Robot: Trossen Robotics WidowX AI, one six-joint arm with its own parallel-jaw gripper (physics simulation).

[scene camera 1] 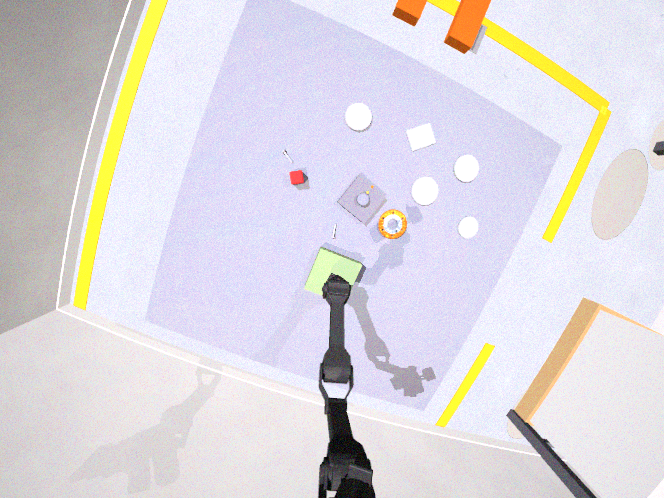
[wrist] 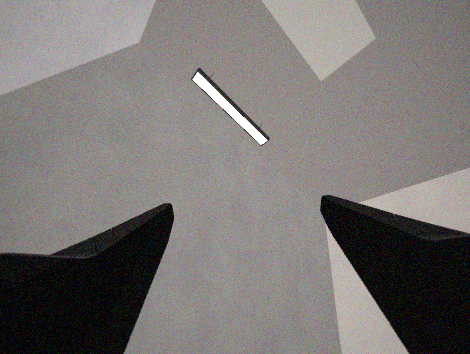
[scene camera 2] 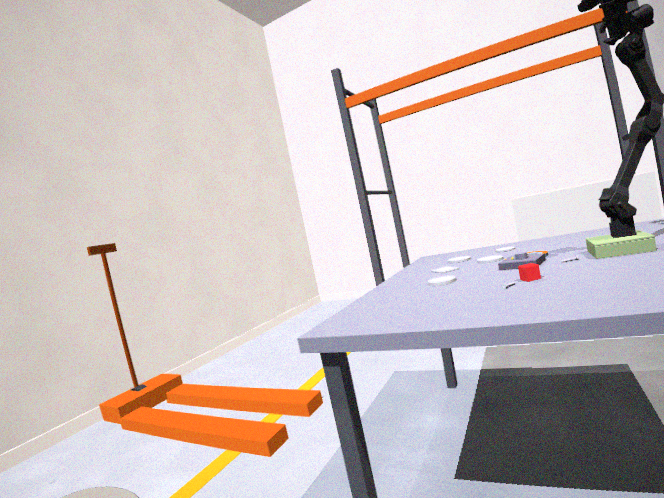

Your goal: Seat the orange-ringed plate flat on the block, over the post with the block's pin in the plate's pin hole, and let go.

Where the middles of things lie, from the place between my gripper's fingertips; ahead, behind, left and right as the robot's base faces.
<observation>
I see my gripper 400 mm short of the grey block [scene camera 1: 355, 199], 30 mm to the right of it and 830 mm above it.
</observation>
